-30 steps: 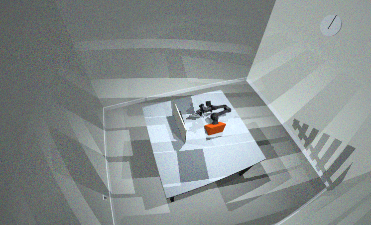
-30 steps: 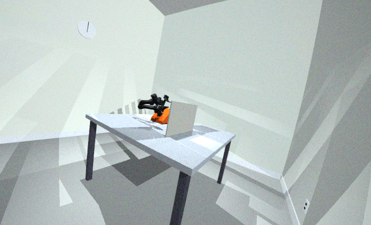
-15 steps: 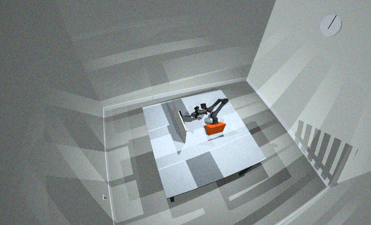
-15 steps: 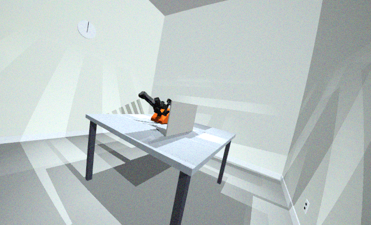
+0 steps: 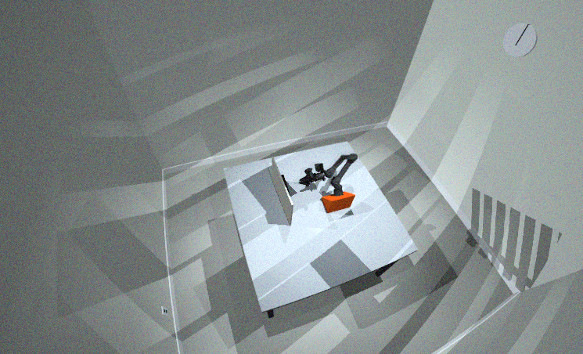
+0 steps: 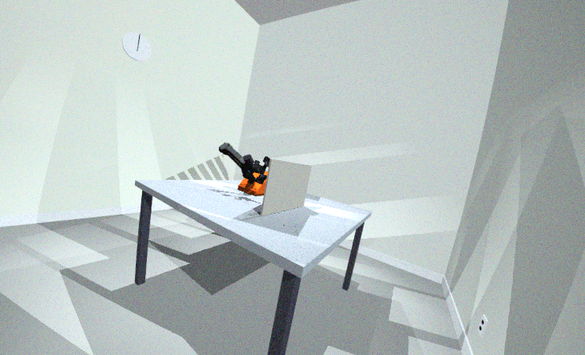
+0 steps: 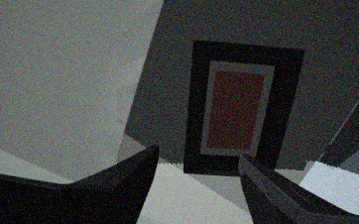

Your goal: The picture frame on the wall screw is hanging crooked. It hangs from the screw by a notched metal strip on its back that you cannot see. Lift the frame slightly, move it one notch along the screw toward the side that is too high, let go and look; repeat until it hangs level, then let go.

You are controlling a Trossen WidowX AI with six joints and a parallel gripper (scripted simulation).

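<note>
The picture frame is 13 cm ahead of my gripper tip and 5 cm below it. Also, from my gripper tip: wall panel 13 cm ahead, 6 cm below, 2 cm to the left.
</note>
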